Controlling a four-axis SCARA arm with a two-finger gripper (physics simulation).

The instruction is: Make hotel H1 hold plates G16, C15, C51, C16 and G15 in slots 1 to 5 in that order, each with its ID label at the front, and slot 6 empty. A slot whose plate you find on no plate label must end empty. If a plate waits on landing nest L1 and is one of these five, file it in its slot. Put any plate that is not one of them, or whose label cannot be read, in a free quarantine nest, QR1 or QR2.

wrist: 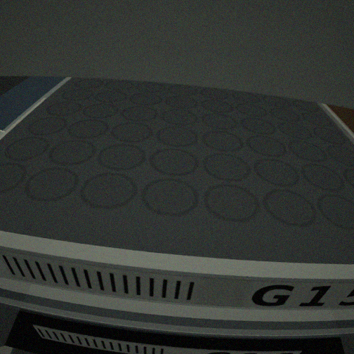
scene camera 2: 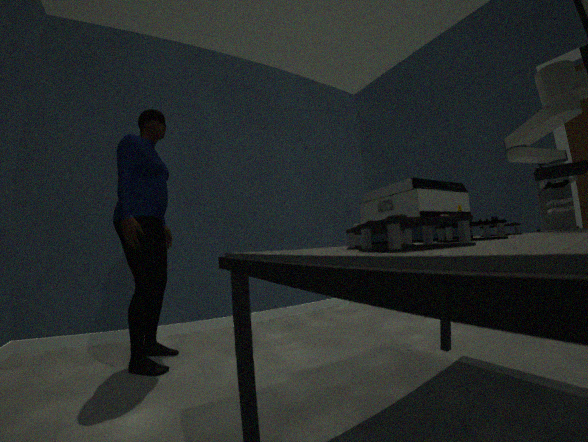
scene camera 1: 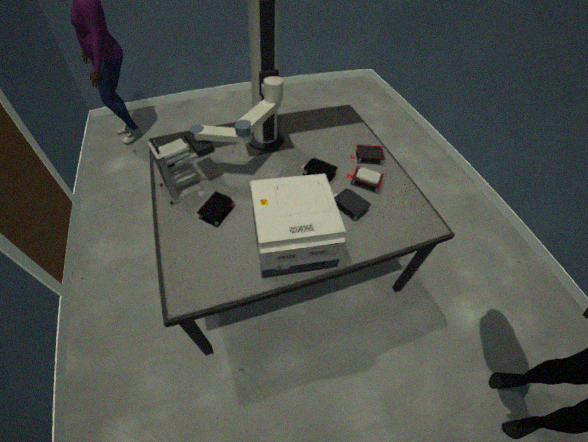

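Observation:
Plate G15 [wrist: 225, 295] crosses the wrist view, its ID label facing the camera. Directly below it shows the front of black-fronted plate C16 [wrist: 22, 335], its letters mostly cut off by the view's lower edge. My gripper [scene camera 1: 192, 150] is inside hotel H1's front, shut on this black plate; the fingertips are hidden. Hotel H1 [scene camera 1: 170, 182] [scene camera 2: 568, 217] stands at the table's back left with a white plate [scene camera 1: 172, 146] on top. A white plate [scene camera 1: 369, 175] sits in the nearer red quarantine nest [scene camera 1: 354, 184]. The other red nest [scene camera 1: 382, 156] has a dark top and no white plate.
A large white device [scene camera 1: 295, 212] [scene camera 2: 442, 200] stands near the table's middle. Black nests [scene camera 1: 216, 208] [scene camera 1: 320, 169] stand left of and behind it. A dark grey-topped item [scene camera 1: 352, 203] is right of it. People stand beyond the table [scene camera 1: 240, 280] at the left and right.

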